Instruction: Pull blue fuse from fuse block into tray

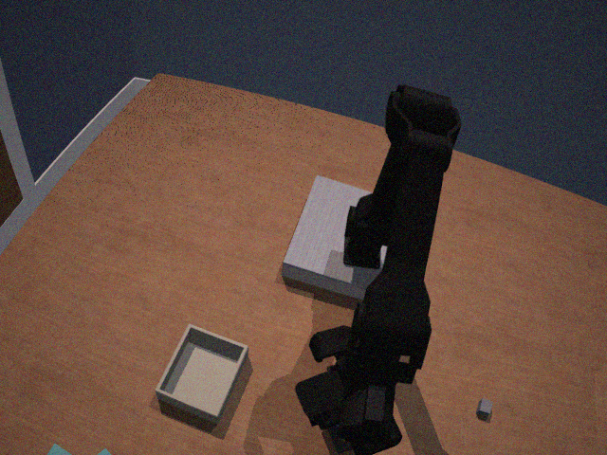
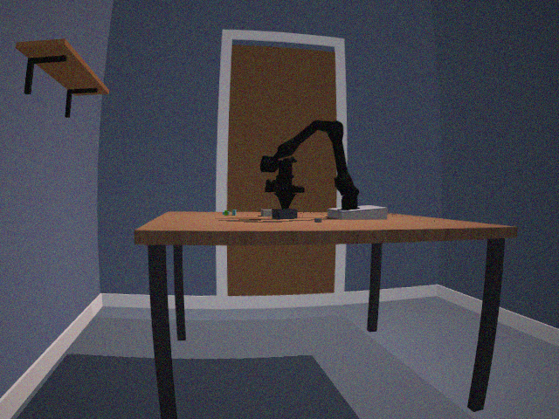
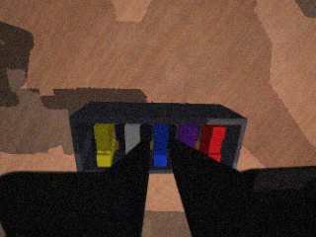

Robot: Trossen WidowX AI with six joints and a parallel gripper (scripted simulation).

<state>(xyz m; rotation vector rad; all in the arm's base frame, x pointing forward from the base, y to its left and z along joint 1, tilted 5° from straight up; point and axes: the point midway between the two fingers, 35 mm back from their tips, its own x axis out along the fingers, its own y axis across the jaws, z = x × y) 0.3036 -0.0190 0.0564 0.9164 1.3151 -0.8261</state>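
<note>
Now: the blue fuse 1 cm below my gripper tip. Also, from my gripper tip: grey tray (21 cm to the right, 4 cm behind, 3 cm below); small grey cube (25 cm to the left, 3 cm below, 3 cm behind).
</note>
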